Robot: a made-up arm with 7 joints.
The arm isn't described. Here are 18 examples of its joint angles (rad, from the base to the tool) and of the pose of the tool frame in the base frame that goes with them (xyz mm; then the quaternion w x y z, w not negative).
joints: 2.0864 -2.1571 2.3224 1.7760 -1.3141 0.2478 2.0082
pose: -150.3 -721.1 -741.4 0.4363 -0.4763 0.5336 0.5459
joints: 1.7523 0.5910 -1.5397 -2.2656 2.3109 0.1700 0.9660
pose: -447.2 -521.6 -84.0 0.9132 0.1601 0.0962 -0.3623
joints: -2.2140 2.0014 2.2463 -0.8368 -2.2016 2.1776 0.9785
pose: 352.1 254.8 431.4 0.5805 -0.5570 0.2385 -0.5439
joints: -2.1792 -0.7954 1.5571 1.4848 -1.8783 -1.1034 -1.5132
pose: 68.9 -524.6 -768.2 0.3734 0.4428 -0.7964 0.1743
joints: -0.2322 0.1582 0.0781 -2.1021 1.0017 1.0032 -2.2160
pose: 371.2 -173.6 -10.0 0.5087 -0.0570 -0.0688 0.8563
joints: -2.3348 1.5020 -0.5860 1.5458 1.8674 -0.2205 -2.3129
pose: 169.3 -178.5 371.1 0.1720 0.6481 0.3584 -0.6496
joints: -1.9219 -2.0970 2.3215 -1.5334 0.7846 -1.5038 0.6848
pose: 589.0 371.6 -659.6 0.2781 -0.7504 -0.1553 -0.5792
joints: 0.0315 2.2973 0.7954 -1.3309 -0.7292 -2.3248 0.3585
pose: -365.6 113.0 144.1 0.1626 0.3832 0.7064 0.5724
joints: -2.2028 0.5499 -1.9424 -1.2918 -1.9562 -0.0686 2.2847
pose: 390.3 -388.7 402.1 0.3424 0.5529 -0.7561 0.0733
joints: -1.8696 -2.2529 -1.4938 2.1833 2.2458 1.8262 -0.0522
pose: 462.7 123.9 189.4 0.0384 -0.1909 -0.8763 0.4407
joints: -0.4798 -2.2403 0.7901 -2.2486 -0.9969 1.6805 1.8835
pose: 23.1 57.4 -411.3 0.4165 0.0526 -0.8818 0.2149
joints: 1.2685 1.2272 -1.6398 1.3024 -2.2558 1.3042 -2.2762
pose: -214.5 316.0 -20.9 0.5191 0.1413 -0.4006 0.7417
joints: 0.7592 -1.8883 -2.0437 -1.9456 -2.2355 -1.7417 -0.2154
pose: -117.4 707.6 -192.4 0.3516 -0.8434 0.2896 -0.2850
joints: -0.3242 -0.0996 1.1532 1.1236 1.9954 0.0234 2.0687
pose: 288.2 4.0 27.2 0.0484 -0.1215 -0.9914 -0.0098
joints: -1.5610 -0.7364 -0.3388 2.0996 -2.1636 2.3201 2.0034
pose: -220.6 183.6 -66.2 0.1764 -0.9006 0.0989 -0.3847
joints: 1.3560 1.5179 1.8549 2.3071 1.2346 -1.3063 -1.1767
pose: -350.0 30.5 399.8 0.0204 -0.5669 -0.7564 -0.3256
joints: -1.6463 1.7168 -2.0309 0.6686 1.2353 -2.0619 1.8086
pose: 602.1 374.7 355.2 0.5615 -0.7019 0.3860 0.2077
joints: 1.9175 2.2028 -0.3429 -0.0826 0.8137 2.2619 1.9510
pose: 148.3 -231.3 -155.0 0.1700 0.1430 -0.4091 -0.8850
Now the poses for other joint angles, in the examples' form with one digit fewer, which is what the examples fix.
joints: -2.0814 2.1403 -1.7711 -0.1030 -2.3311 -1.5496 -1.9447
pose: 349 103 353 0.697 0.101 -0.048 -0.708
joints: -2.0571 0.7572 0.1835 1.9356 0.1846 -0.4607 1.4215
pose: 94 60 287 0.312 0.767 0.075 0.555
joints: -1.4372 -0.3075 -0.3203 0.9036 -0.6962 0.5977 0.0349
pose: -199 -74 121 0.601 -0.180 0.415 -0.660
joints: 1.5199 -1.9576 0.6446 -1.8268 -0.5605 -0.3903 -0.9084
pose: -328 -178 -345 0.639 0.447 0.473 -0.412
